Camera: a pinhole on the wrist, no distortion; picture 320 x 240 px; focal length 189.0 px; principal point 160.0 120.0 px. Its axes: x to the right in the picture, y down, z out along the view. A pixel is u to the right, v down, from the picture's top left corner.
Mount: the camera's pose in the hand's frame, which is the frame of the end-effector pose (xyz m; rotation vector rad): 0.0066 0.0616 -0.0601 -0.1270 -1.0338 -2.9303
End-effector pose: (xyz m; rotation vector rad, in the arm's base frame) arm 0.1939 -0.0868 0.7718 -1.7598 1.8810 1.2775
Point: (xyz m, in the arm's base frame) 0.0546 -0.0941 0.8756
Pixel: 248.3 10.2
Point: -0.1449 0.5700 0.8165
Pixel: 307.5 196.1
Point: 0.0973 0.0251 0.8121
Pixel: 305.4 219.4
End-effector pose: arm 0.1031 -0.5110 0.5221 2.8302 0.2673 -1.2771
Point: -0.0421 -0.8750 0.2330
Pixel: 149.2 130.2
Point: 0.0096 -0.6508 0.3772
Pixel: 160.2 200.8
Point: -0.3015 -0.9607 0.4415
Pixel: 270.5 127.6
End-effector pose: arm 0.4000 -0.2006 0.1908 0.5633 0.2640 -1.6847
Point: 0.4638 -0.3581 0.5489
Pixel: 207.6 220.5
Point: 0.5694 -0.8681 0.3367
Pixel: 11.4 161.0
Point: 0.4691 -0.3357 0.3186
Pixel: 142.5 213.1
